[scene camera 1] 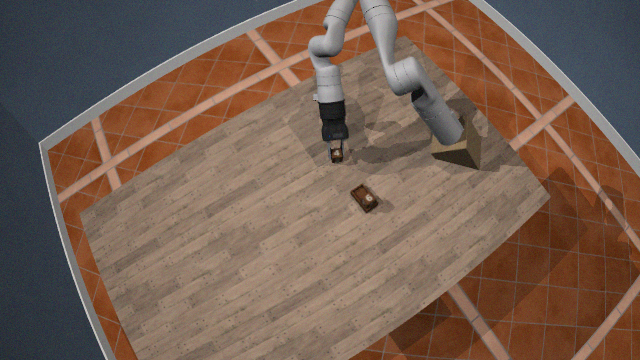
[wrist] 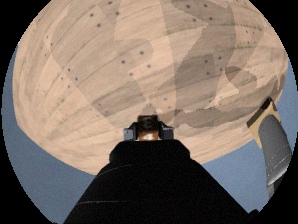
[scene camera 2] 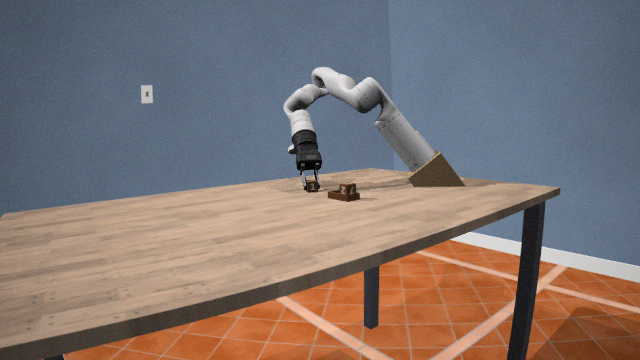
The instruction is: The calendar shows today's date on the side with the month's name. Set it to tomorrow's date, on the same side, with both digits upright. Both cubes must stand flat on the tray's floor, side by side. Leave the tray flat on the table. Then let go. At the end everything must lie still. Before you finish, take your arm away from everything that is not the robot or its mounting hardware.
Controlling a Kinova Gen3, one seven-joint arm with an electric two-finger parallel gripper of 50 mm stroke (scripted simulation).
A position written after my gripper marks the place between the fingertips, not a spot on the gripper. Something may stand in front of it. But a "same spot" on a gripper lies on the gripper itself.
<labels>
my gripper: scene camera 1; wrist 147, 127; scene camera 2
same spot on my gripper: [scene camera 1: 332, 115] = [scene camera 2: 305, 138]
</labels>
